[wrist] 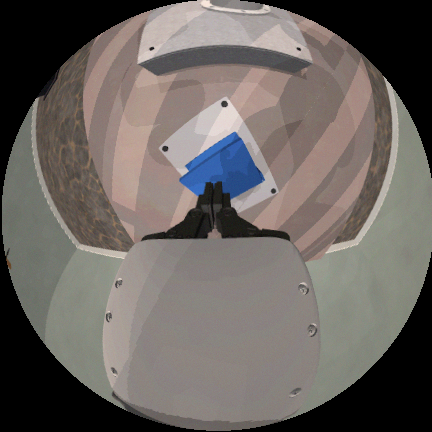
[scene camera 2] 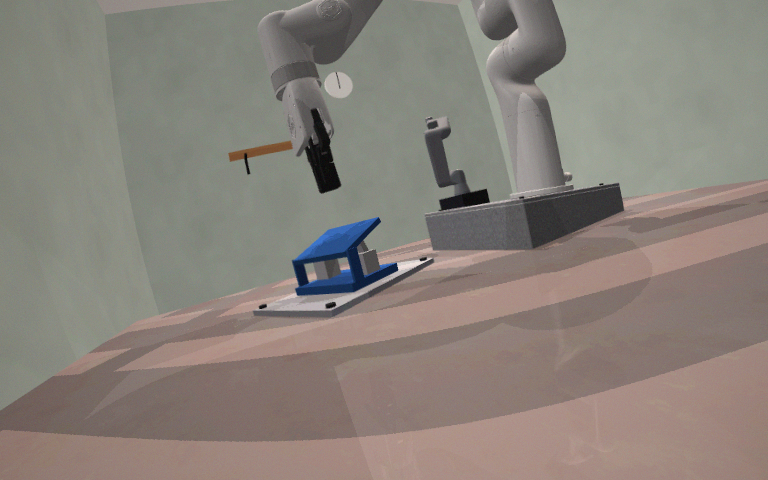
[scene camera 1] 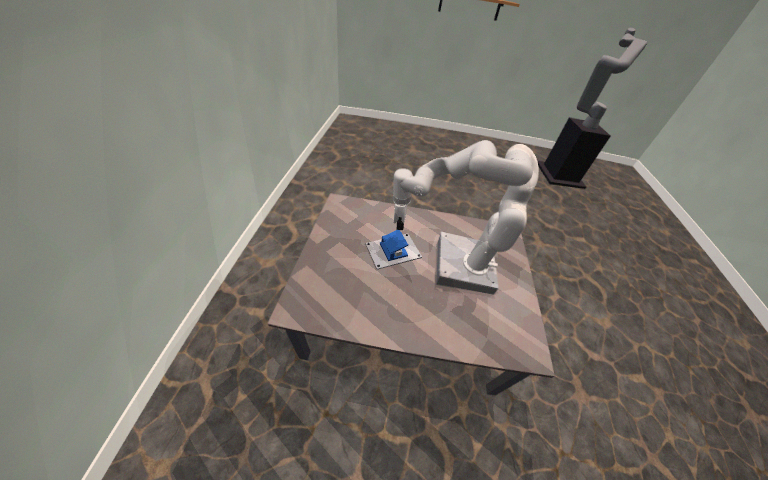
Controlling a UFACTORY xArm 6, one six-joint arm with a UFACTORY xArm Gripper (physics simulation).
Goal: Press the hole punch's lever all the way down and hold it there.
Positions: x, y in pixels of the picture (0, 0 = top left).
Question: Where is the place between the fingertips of the gripper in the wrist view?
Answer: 214, 193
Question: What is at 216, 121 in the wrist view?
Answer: A light plate.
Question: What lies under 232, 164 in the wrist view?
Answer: A hole punch lever.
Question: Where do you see a hole punch lever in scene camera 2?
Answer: At 333, 244
